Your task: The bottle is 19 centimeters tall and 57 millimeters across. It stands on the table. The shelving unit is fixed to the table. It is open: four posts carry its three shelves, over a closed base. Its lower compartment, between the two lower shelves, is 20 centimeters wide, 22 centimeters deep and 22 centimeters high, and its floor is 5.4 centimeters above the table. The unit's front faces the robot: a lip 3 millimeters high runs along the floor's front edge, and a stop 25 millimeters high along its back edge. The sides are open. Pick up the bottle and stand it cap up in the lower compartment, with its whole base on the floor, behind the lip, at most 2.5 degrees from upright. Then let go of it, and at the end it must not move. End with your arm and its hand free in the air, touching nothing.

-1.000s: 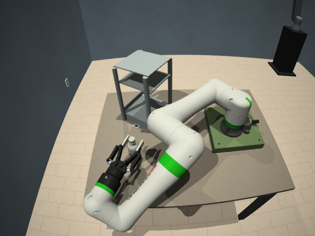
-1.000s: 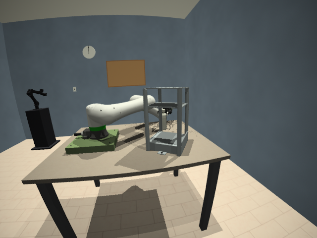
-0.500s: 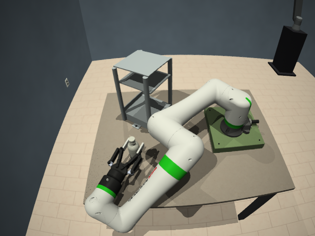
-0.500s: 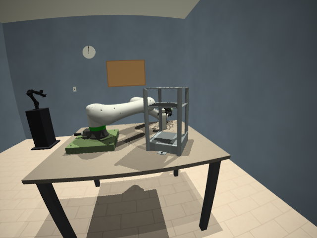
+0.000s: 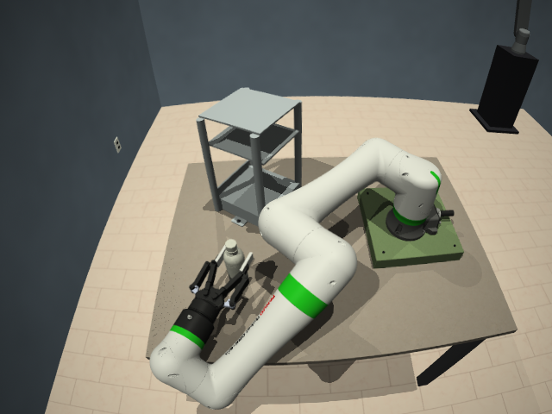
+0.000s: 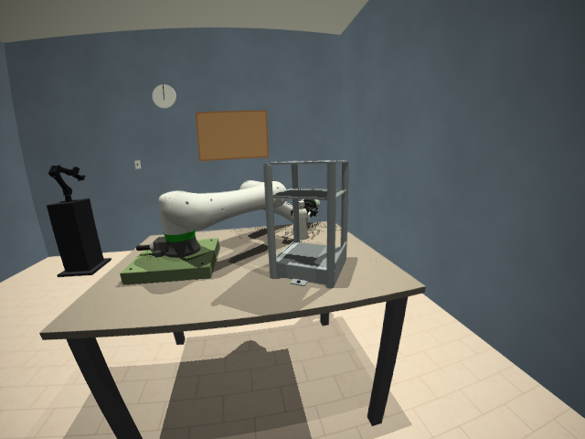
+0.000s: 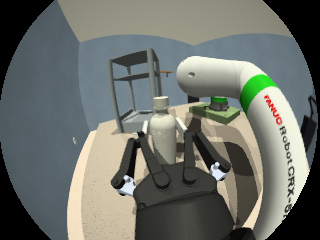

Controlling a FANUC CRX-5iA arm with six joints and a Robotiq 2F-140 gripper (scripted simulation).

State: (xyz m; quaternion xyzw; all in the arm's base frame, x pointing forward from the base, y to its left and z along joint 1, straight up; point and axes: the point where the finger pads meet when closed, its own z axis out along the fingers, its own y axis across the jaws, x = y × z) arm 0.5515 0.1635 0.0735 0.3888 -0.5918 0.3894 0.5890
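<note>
Now: the pale grey bottle right at my hand. The rest, counted from my hand: grey shelving unit: 350 mm to the right, 80 mm above, 50 mm behind.
</note>
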